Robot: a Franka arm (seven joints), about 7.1 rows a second.
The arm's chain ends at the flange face. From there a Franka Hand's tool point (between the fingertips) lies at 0.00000 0.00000 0.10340 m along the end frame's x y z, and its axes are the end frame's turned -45 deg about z.
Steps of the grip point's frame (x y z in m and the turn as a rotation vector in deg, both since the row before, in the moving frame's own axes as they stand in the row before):
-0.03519, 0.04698, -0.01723, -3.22, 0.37, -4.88
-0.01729, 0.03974, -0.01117, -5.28, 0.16, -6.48
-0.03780, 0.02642, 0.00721, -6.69, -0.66, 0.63
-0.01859, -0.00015, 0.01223, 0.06, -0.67, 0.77
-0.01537, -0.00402, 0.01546, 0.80, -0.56, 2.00
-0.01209, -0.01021, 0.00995, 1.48, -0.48, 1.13
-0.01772, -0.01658, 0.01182, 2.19, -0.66, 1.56
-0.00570, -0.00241, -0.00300, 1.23, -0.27, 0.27
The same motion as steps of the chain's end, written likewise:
0.00361, 0.05467, -0.01706, -2.02, 2.54, -4.88
0.00859, 0.03421, -0.01073, -3.62, 3.85, -6.48
-0.01567, 0.03601, 0.00792, -5.20, 4.26, 0.63
-0.01231, 0.01227, 0.01224, -0.43, -0.52, 0.77
-0.01198, 0.00836, 0.01548, 0.17, -0.96, 2.00
-0.01328, 0.00263, 0.00999, 0.71, -1.39, 1.13
-0.02064, 0.00281, 0.01190, 1.08, -2.02, 1.56
-0.00382, 0.00356, -0.00298, 0.68, -1.06, 0.27

